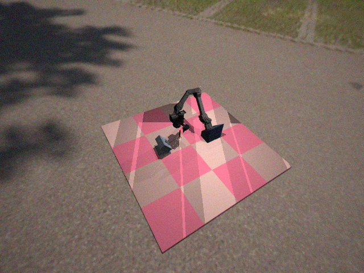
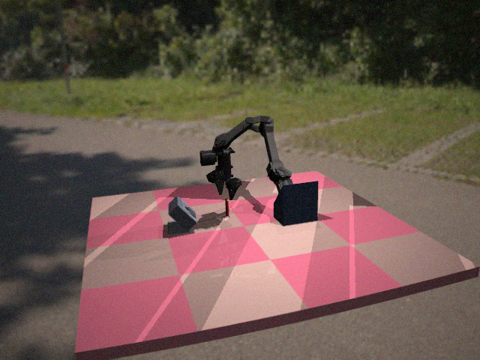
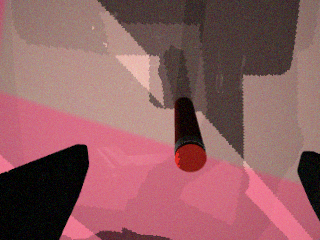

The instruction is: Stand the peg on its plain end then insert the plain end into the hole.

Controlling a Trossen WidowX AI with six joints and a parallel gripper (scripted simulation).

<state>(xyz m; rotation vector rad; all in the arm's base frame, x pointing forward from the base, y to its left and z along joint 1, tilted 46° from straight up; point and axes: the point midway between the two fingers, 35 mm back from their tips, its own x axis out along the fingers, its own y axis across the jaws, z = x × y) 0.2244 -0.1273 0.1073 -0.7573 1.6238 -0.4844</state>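
Right now my gripper tip is 30 mm above the peg. Also, from my gripper tip: sloped panel: 210 mm ahead, 40 mm to the left, 20 mm below.
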